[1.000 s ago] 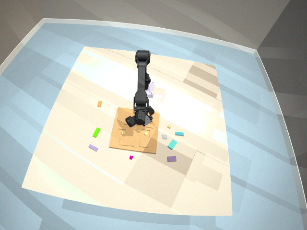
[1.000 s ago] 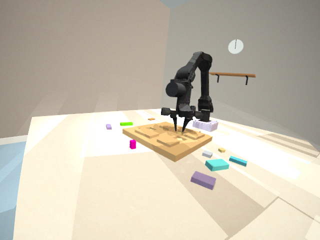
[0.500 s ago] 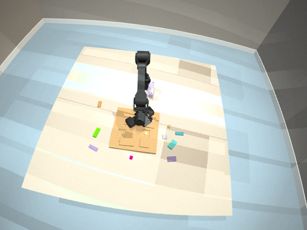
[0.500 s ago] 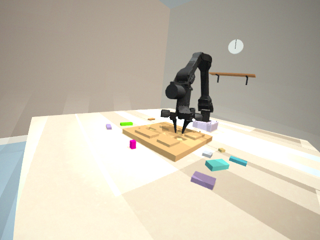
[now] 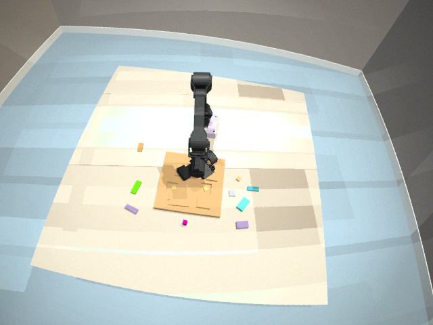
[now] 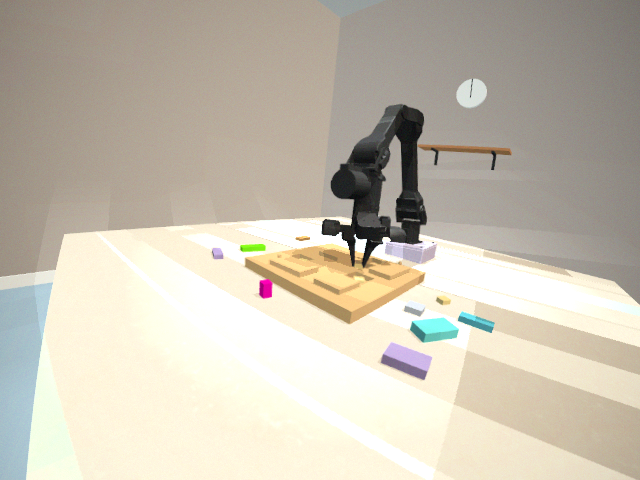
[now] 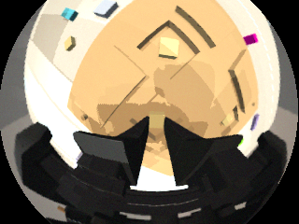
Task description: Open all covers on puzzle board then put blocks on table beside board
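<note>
The tan puzzle board lies 60 mm ahead of my gripper tip and 10 mm to the left of it. Round my gripper tip: cyan block: 250 mm to the left, 90 mm ahead, 10 mm below; grey cube: 190 mm to the left, 50 mm ahead, 10 mm below; magenta block: 240 mm ahead, 20 mm to the left.
</note>
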